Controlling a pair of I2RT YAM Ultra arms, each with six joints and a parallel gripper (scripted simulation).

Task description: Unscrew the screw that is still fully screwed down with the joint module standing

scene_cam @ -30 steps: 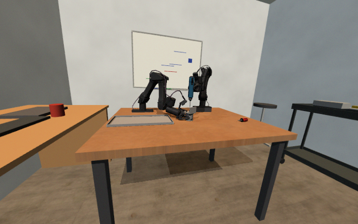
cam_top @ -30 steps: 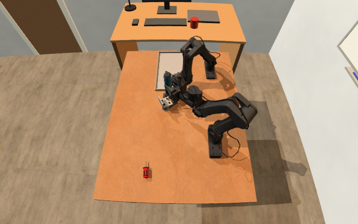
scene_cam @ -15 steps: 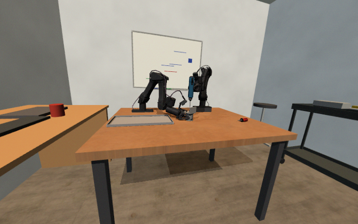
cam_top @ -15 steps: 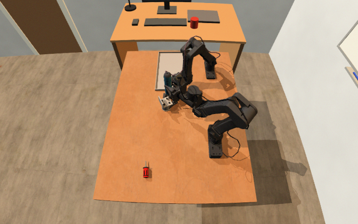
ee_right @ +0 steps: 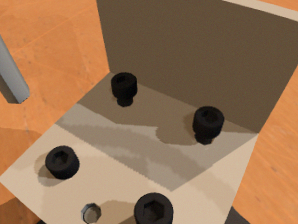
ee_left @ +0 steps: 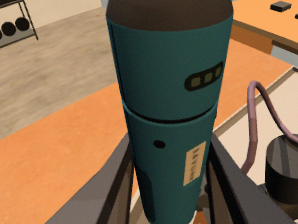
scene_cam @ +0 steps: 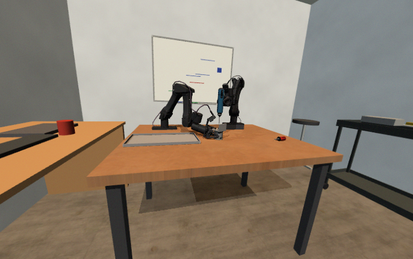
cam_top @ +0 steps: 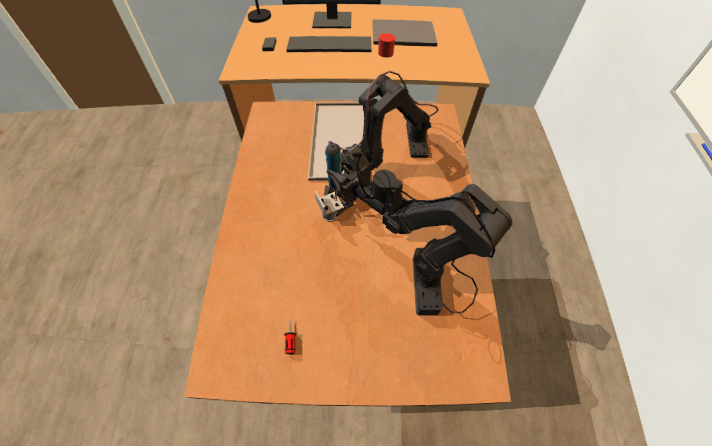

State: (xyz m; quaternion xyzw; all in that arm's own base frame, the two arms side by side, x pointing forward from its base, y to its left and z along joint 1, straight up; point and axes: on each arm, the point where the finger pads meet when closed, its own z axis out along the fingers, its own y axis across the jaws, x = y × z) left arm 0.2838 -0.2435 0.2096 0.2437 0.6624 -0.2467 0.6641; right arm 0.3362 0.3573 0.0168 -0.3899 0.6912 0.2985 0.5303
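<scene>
The l-shaped bracket lies 50 mm above my right hand. From my right hand the other things lie so: small red screwdriver (80 mm ahead, 430 mm to the left, 10 mm below); then grey bit (20 mm behind, 10 mm to the left, 100 mm above); then grey tray (360 mm to the right, 20 mm below).
</scene>
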